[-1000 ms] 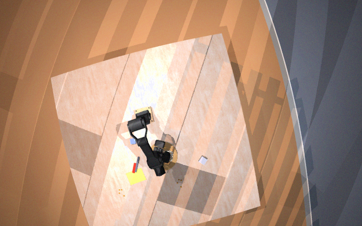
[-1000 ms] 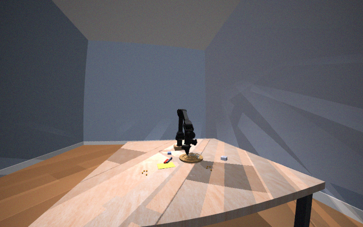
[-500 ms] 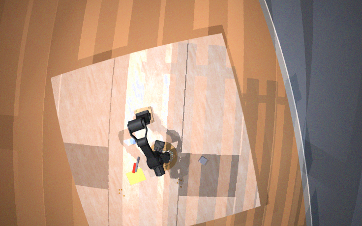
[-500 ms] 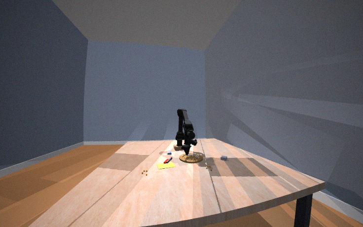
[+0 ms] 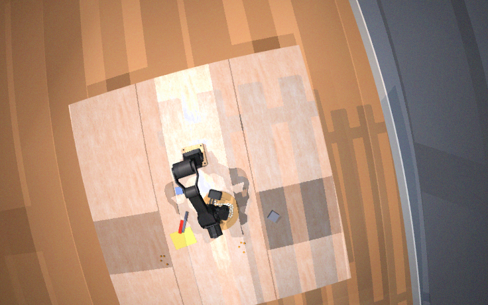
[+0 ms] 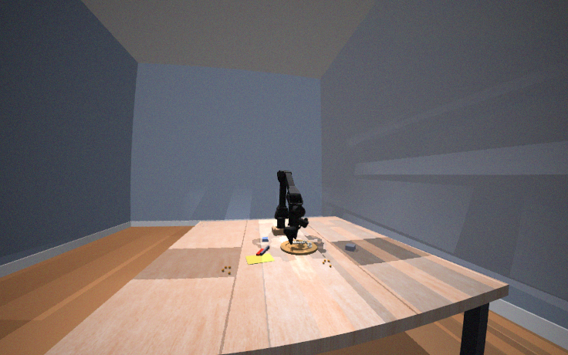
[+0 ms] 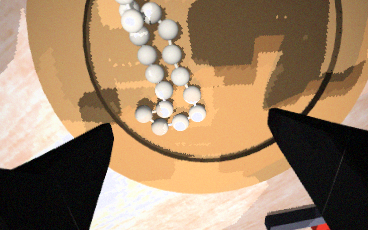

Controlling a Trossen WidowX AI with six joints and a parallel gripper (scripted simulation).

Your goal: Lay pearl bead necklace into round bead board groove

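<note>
My gripper tip is 40 mm short of the round bead board, 20 mm to the right of it and 10 mm above it. The rest, counted from my gripper tip: blue block (140 mm behind, 130 mm to the right, 10 mm below); yellow note (220 mm to the right, 100 mm ahead, 20 mm below); red marker (180 mm to the right, 30 mm ahead, 20 mm below).
</note>
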